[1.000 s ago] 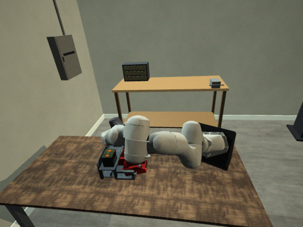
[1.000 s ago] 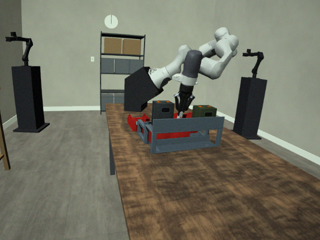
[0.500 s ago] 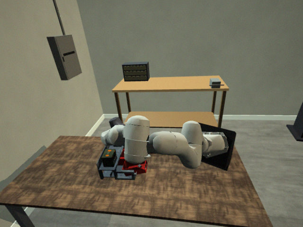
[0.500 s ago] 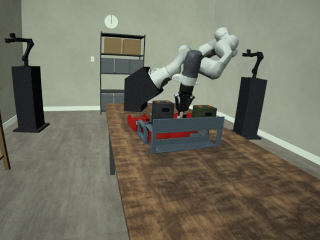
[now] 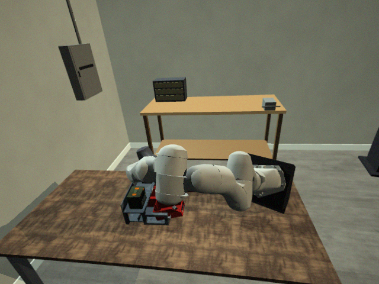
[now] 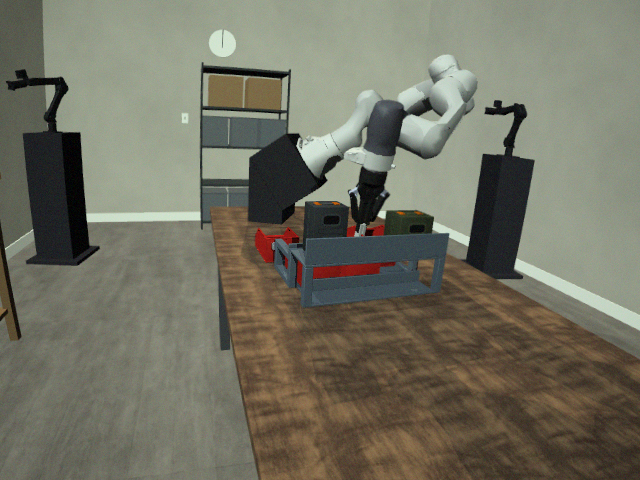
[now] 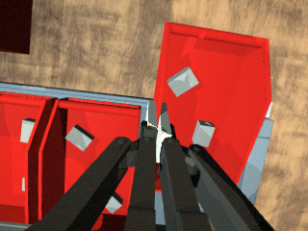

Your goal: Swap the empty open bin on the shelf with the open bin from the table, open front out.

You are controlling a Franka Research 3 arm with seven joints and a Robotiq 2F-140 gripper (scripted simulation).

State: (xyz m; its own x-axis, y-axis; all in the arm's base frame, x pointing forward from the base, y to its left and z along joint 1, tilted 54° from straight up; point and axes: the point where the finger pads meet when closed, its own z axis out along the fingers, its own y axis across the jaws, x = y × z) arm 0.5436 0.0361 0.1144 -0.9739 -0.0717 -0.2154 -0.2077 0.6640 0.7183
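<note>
Right now my hand is 13 cm short of the grey shelf floor, 10 cm above it and 4 cm to the left of it. From my hand the other things lie so: olive box (16 cm ahead, 9 cm to the left, 5 cm above); then dark grey box (21 cm ahead, 14 cm to the right, 6 cm above); then shelf back board (26 cm ahead, 3 cm above, 1 cm to the right).
</note>
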